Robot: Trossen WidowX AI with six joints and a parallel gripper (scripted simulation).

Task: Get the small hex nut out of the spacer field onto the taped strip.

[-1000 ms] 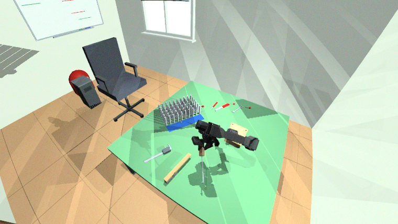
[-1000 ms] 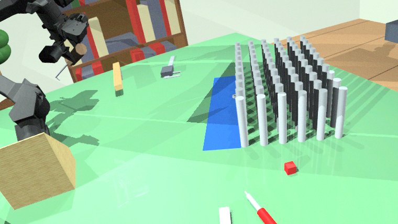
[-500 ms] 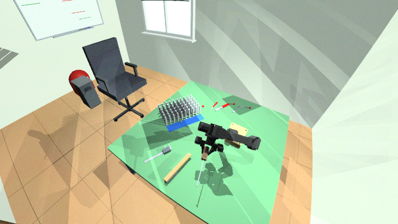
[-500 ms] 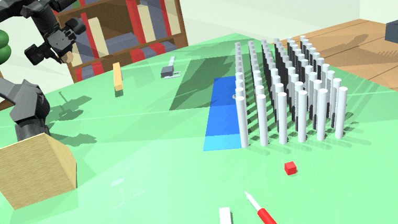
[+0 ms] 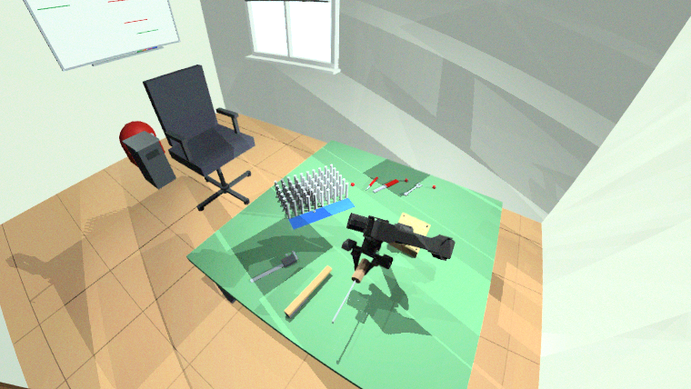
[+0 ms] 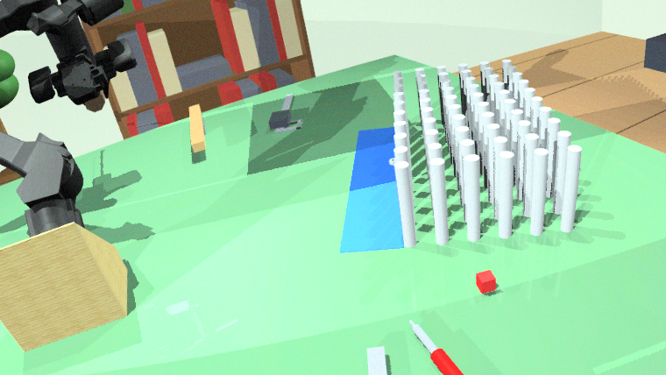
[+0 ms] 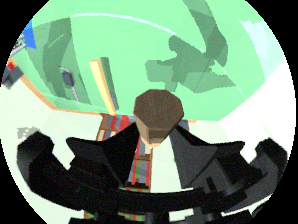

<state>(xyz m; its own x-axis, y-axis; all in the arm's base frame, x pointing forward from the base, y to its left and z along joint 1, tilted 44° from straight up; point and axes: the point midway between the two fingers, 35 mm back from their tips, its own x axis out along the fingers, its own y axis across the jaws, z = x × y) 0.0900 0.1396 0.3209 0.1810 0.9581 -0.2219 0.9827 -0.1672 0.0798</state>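
My gripper tip is now 100 mm to the right of the hook tool and 10 mm short of it. The rest, counted from my gripper tip: red-handled screwdriver: 690 mm to the right, 190 mm ahead, 170 mm below; then blue taped strip: 360 mm to the right, 350 mm ahead, 180 mm below; then small hex nut: 390 mm ahead, 350 mm to the right, 170 mm below.
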